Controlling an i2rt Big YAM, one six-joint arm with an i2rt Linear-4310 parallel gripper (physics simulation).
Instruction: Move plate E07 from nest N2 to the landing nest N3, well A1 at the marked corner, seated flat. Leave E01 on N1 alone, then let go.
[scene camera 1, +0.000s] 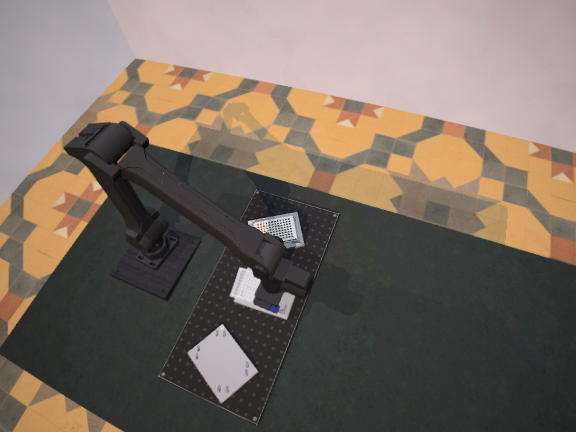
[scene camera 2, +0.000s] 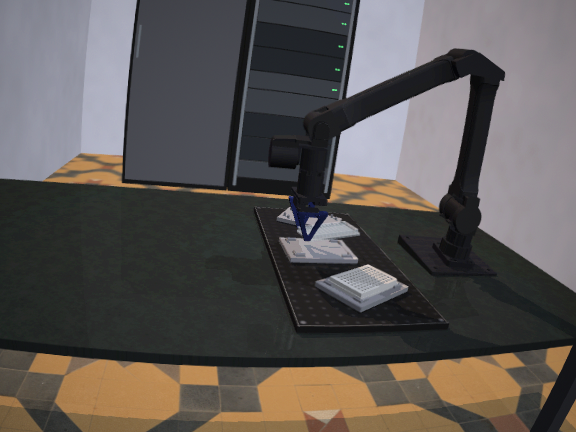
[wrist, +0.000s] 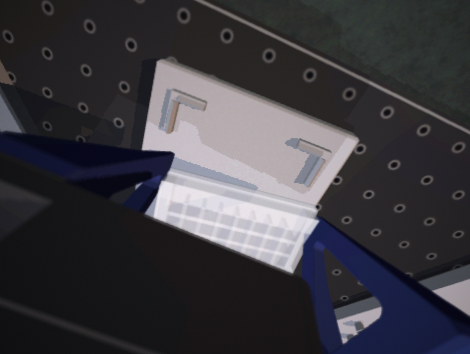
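Observation:
Clear, gridded plate E07 (scene camera 1: 242, 288) (scene camera 2: 338, 230) (wrist: 225, 223) is between the two blue fingers of my gripper (scene camera 2: 305, 234) (wrist: 243, 195), which is shut on it. The plate is raised and partly overlaps the white middle nest (scene camera 1: 288, 306) (scene camera 2: 325, 256) (wrist: 225, 125) in scene camera 1 and the wrist view. Two corner brackets of that nest show in the wrist view. White plate E01 (scene camera 1: 282, 229) (scene camera 2: 364, 281) sits on nest N1 (scene camera 1: 300, 234) (scene camera 2: 362, 304). Another white nest (scene camera 1: 222, 362) (scene camera 2: 286, 216) (wrist: 361, 316) bears no plate. Well A1, nest labels and the marked corner are not readable.
The nests stand on a black perforated board (scene camera 1: 200, 320) (scene camera 2: 310, 312) (wrist: 250, 30) on the dark table (scene camera 1: 425, 325) (scene camera 2: 150, 280). The arm's base plate (scene camera 1: 175, 277) (scene camera 2: 470, 267) stands beside the board. A server cabinet (scene camera 2: 185, 95) stands behind the table.

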